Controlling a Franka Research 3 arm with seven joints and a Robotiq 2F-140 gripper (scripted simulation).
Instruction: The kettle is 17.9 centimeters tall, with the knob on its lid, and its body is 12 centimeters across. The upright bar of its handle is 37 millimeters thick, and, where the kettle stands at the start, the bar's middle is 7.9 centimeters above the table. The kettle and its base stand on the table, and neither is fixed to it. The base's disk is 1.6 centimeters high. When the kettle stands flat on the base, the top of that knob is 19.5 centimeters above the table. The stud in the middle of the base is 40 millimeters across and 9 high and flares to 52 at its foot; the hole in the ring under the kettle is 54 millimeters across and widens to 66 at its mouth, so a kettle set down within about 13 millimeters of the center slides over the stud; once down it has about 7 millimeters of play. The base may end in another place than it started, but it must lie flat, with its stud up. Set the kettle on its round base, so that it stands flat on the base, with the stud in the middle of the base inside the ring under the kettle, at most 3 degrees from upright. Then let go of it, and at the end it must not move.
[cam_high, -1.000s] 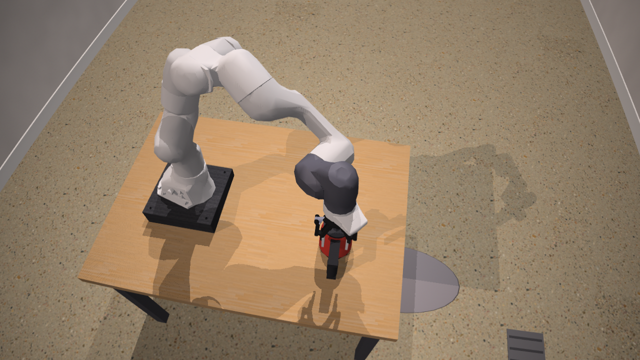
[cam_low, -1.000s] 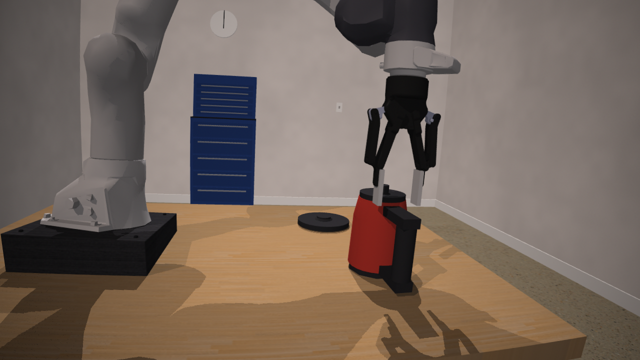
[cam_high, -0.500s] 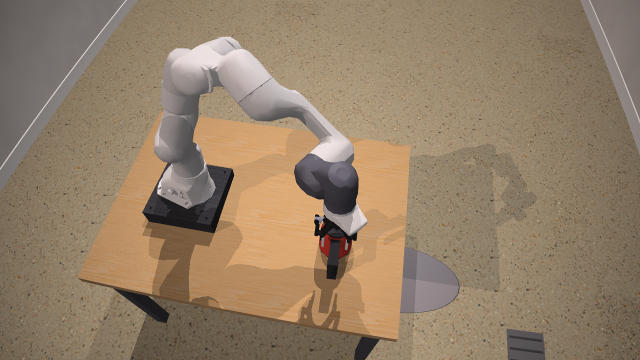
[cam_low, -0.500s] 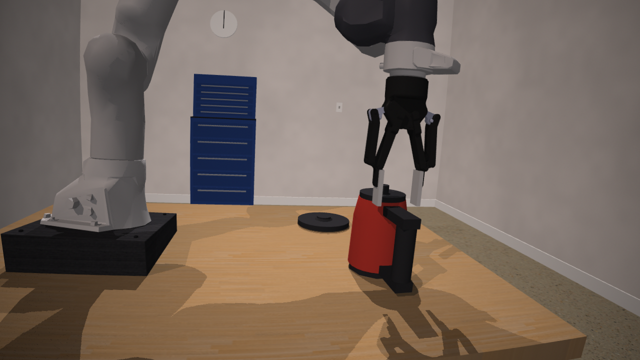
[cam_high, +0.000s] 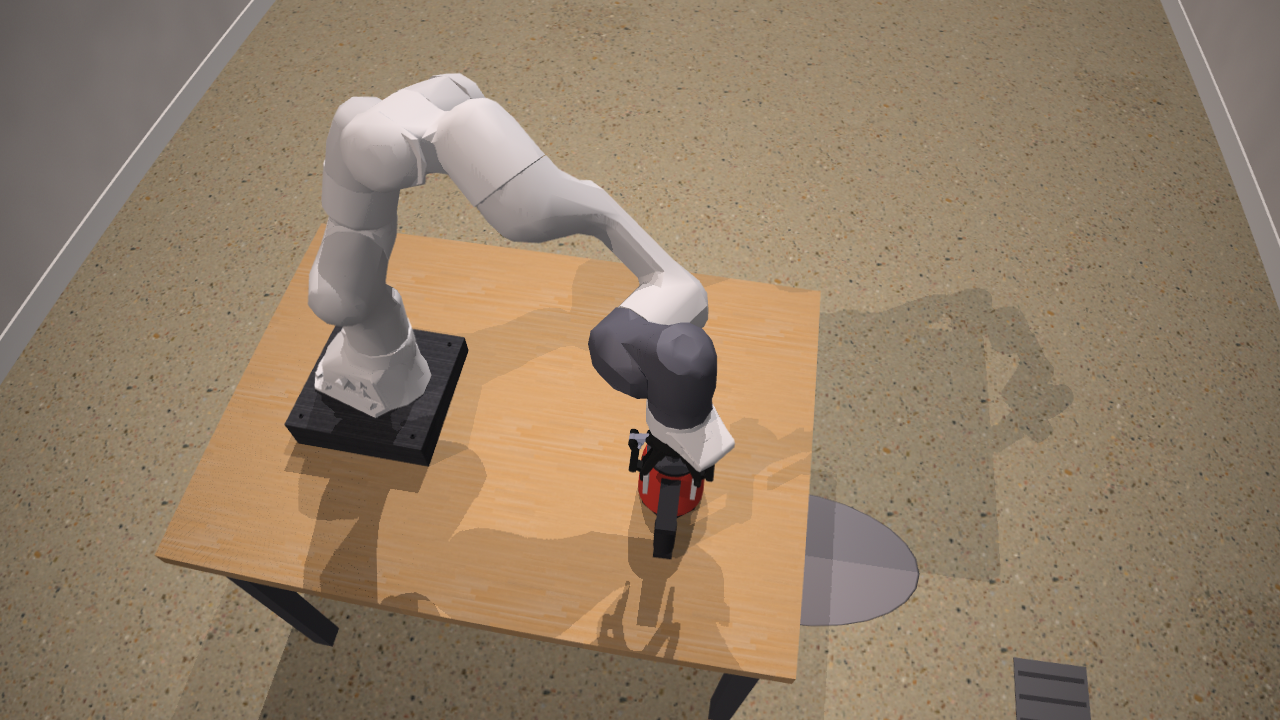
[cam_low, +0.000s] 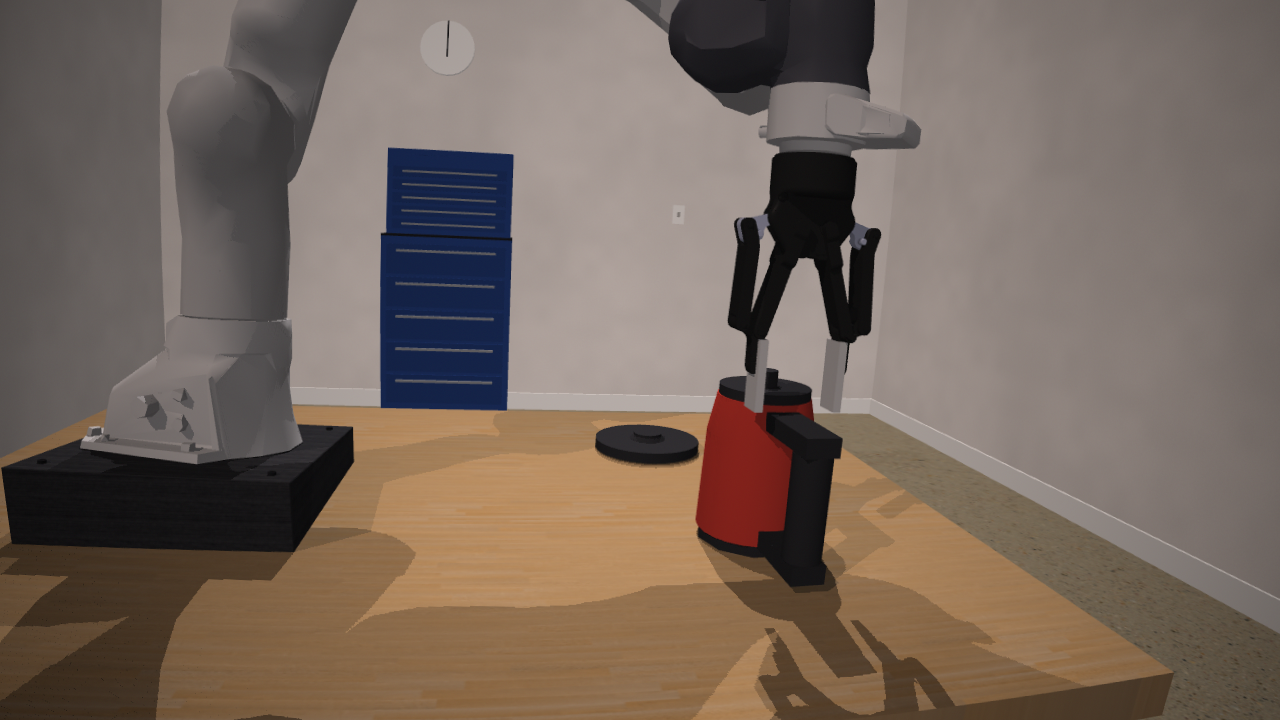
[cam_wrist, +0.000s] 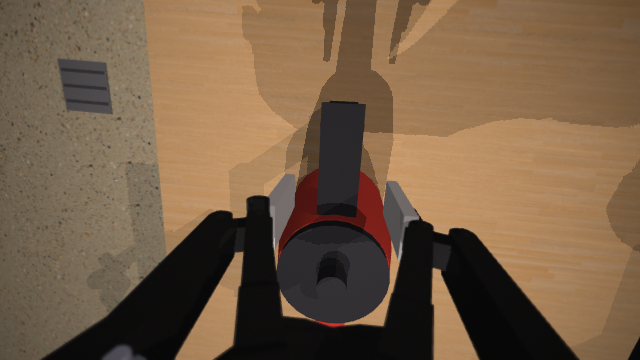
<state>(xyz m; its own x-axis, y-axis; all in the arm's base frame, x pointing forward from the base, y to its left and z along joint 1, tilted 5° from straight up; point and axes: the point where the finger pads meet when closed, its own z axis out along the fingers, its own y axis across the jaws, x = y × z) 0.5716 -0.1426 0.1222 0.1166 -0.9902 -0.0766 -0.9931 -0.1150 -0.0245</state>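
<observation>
Now: hand 100 mm above the kettle and 40 mm to the right of it. From my hand the other things lie so: round black base (370 mm to the left, 170 mm below, 90 mm behind).
</observation>
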